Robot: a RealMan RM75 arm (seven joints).
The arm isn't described. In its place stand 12 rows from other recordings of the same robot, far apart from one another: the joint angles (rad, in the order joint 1, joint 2, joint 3, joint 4, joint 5, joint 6, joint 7), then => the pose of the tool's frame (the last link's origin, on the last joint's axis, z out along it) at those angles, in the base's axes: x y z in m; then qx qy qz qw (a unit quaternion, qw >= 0).
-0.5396 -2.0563 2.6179 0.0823 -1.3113 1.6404 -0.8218 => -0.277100, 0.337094, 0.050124, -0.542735, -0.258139, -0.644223, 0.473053
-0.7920 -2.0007 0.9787 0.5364 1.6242 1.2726 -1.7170 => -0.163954, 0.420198, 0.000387, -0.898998, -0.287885, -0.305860, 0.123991
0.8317 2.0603 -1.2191 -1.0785 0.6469 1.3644 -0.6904 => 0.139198, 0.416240, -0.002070, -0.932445, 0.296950, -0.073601, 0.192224
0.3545 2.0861 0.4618 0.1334 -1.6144 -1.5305 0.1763 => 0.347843, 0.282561, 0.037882, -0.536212, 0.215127, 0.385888, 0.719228
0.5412 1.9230 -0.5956 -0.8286 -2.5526 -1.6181 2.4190 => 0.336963, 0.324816, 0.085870, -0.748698, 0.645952, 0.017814, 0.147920
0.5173 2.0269 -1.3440 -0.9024 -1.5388 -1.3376 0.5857 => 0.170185, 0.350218, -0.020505, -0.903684, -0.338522, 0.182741, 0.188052
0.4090 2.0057 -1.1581 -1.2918 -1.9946 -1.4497 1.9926 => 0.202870, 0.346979, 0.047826, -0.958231, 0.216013, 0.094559, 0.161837
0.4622 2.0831 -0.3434 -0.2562 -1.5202 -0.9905 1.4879 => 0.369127, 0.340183, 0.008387, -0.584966, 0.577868, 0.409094, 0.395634
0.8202 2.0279 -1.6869 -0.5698 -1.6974 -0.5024 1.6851 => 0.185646, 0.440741, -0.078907, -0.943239, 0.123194, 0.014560, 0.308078
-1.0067 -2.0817 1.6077 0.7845 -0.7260 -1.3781 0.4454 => -0.131582, 0.375399, -0.088189, -0.911997, -0.325564, 0.234867, 0.084302
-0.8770 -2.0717 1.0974 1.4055 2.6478 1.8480 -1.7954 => -0.105197, 0.379551, 0.054333, -0.972659, 0.059094, 0.202155, 0.097858
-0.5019 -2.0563 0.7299 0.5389 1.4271 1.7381 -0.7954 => -0.223681, 0.328092, 0.042953, -0.850364, 0.051055, -0.444114, 0.277558
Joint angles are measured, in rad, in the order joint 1, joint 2, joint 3, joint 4, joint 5, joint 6, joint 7. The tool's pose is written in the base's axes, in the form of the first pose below.
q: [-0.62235, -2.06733, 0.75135, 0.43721, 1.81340, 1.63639, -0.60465]
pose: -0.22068, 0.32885, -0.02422, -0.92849, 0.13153, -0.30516, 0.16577
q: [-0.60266, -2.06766, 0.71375, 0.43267, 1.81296, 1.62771, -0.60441]
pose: -0.22891, 0.32794, -0.02064, -0.92619, 0.11332, -0.30709, 0.18716
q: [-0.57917, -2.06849, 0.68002, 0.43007, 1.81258, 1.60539, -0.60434]
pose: -0.23948, 0.32713, -0.01774, -0.92472, 0.09216, -0.30263, 0.21168
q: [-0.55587, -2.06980, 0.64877, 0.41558, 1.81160, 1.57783, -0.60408]
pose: -0.25101, 0.32478, -0.01728, -0.92312, 0.06538, -0.29811, 0.23391
